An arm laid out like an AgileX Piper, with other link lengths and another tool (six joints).
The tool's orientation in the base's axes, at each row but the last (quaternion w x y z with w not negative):
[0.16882, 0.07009, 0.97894, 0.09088]
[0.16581, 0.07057, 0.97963, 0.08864]
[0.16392, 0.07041, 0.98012, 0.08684]
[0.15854, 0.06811, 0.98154, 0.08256]
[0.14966, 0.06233, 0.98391, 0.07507]
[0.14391, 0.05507, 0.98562, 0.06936]
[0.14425, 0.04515, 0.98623, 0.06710]
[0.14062, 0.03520, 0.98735, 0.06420]
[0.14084, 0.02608, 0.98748, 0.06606]
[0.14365, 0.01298, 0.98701, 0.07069]
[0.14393, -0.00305, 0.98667, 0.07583]
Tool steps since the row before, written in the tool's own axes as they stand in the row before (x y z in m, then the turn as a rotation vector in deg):
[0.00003, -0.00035, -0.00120, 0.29, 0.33, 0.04]
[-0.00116, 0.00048, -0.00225, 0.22, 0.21, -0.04]
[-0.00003, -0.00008, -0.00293, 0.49, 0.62, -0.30]
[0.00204, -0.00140, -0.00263, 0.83, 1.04, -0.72]
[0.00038, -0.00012, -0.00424, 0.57, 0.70, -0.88]
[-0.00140, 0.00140, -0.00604, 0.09, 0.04, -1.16]
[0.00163, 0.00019, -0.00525, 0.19, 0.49, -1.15]
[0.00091, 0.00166, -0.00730, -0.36, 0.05, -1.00]
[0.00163, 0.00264, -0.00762, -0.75, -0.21, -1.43]
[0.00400, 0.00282, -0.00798, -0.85, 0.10, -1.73]
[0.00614, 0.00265, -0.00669, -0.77, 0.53, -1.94]
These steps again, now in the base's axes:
[-0.00048, -0.00052, 0.00103, -0.22, 0.38, -0.06]
[0.00038, -0.00006, 0.00255, -0.20, 0.24, 0.01]
[-0.00096, -0.00051, 0.00272, -0.49, 0.64, 0.25]
[-0.00292, -0.00141, 0.00159, -0.90, 1.05, 0.62]
[-0.00166, -0.00061, 0.00387, -0.74, 0.66, 0.78]
[-0.00030, 0.00047, 0.00633, -0.42, -0.09, 1.08]
[-0.00307, -0.00026, 0.00456, -0.48, 0.37, 1.11]
[-0.00285, 0.00087, 0.00693, 0.07, -0.10, 1.06]
[-0.00362, 0.00179, 0.00717, 0.31, -0.44, 1.54]
[-0.00610, 0.00189, 0.00685, 0.32, -0.18, 1.90]
[-0.00786, 0.00171, 0.00498, 0.17, 0.22, 2.14]

